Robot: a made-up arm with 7 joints.
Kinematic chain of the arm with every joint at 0, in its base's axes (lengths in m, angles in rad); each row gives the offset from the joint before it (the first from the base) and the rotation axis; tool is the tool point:
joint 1: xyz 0 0 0 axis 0 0.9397 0.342
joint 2: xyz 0 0 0 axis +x
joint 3: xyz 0 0 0 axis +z
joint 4: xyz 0.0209 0 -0.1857 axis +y
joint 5: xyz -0.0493 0 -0.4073 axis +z
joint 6: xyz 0 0 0 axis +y
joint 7: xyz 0 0 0 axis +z
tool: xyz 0 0 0
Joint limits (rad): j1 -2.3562..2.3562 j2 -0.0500..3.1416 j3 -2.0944..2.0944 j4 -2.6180..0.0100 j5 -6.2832..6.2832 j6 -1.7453..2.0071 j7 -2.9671..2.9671
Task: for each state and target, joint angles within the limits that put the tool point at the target. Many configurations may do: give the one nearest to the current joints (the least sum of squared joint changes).
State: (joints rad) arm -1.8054 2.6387 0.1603 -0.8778 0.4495 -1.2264 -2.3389
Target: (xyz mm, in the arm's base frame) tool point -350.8 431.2 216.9
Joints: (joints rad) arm -1.6967 2.5149 0.1356 -0.3167 0.4495 -1.2264 -2.3389
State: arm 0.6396 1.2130 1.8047 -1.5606 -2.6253 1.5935 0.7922
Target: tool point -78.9 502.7 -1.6
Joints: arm 0.5421 0.5770 1.5183 -1.4316 -2.6253 1.5935 0.7922
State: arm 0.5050 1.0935 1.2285 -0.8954 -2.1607 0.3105 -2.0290
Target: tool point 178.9 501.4 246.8
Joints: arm 0.6153 1.8460 1.0484 -0.6352 -2.1607 0.3105 -2.0290
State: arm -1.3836 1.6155 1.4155 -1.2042 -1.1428 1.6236 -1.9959
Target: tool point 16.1 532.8 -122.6
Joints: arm -0.7193 0.7812 2.0944 -1.1275 -1.1428 1.6236 -1.9959
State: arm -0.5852 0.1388 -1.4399 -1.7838 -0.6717 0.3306 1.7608
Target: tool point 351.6 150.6 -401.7
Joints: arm -0.5585 1.0309 -1.3674 -1.0542 -0.6717 0.3306 1.7608
